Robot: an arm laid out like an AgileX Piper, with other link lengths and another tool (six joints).
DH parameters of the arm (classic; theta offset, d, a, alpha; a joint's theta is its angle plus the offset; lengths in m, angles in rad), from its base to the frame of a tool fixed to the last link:
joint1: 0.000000 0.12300 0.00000 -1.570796
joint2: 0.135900 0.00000 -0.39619 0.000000
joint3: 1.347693 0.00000 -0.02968 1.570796
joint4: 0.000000 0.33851 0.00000 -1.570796
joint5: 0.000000 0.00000 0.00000 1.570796
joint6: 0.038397 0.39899 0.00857 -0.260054
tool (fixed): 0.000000 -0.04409 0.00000 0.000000
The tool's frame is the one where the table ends.
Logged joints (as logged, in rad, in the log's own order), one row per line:
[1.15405, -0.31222, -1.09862, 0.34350, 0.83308, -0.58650]
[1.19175, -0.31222, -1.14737, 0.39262, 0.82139, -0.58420]
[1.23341, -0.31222, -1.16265, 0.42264, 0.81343, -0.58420]
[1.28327, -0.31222, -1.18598, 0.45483, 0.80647, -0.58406]
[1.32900, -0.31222, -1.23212, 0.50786, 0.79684, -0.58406]
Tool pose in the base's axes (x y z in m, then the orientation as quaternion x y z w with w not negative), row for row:
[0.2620, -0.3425, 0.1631, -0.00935, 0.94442, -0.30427, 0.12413]
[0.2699, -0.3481, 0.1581, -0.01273, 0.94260, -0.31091, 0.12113]
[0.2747, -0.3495, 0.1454, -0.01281, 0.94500, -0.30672, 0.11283]
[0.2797, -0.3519, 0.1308, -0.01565, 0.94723, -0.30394, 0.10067]
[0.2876, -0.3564, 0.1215, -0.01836, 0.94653, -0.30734, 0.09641]
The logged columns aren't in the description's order. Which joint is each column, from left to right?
Columns, left to right: joint2, joint1, joint4, joint6, joint5, joint3.
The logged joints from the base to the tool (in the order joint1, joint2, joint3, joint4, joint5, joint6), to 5 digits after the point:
[-0.31222, 1.15405, -0.58650, -1.09862, 0.83308, 0.34350]
[-0.31222, 1.19175, -0.58420, -1.14737, 0.82139, 0.39262]
[-0.31222, 1.23341, -0.58420, -1.16265, 0.81343, 0.42264]
[-0.31222, 1.28327, -0.58406, -1.18598, 0.80647, 0.45483]
[-0.31222, 1.32900, -0.58406, -1.23212, 0.79684, 0.50786]

